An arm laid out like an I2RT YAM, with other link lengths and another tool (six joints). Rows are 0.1 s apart.
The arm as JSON. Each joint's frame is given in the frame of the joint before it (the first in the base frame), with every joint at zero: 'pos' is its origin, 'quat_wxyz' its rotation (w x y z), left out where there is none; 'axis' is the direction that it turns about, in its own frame. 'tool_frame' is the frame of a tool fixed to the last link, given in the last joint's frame.
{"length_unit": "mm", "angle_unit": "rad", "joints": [
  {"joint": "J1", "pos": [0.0, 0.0, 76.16], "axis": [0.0, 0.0, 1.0]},
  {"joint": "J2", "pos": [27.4, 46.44, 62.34], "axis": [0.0, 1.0, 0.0]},
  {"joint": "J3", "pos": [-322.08, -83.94, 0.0], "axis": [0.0, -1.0, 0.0]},
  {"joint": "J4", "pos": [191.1, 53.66, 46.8], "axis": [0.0, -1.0, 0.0]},
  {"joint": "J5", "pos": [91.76, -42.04, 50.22], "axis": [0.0, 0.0, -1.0]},
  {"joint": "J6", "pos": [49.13, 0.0, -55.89], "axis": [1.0, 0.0, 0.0]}
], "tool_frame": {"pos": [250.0, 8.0, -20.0], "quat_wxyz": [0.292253, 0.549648, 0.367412, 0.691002]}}
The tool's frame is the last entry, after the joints.
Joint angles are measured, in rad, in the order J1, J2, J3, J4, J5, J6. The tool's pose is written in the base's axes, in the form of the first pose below.
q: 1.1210, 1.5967, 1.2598, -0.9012, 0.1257, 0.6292
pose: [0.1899 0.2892 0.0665 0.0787 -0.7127 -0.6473 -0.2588]
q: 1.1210, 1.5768, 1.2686, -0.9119, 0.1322, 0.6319
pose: [0.1920 0.2891 0.0744 0.0790 -0.7120 -0.6442 -0.2681]
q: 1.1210, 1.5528, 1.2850, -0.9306, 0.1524, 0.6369
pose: [0.1976 0.2870 0.0855 0.0739 -0.7118 -0.6392 -0.2816]
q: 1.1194, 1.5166, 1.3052, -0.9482, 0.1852, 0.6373
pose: [0.2078 0.2844 0.1023 0.0655 -0.7092 -0.6324 -0.3047]
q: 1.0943, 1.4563, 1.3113, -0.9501, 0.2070, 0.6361
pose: [0.2218 0.2784 0.1242 0.0627 -0.7105 -0.6143 -0.3375]
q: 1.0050, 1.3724, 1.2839, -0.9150, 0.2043, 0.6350
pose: [0.2471 0.2610 0.1473 0.0629 -0.7259 -0.5701 -0.3797]
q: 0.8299, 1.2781, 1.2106, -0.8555, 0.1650, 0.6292
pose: [0.2782 0.2197 0.1595 0.0567 -0.7580 -0.4999 -0.4151]
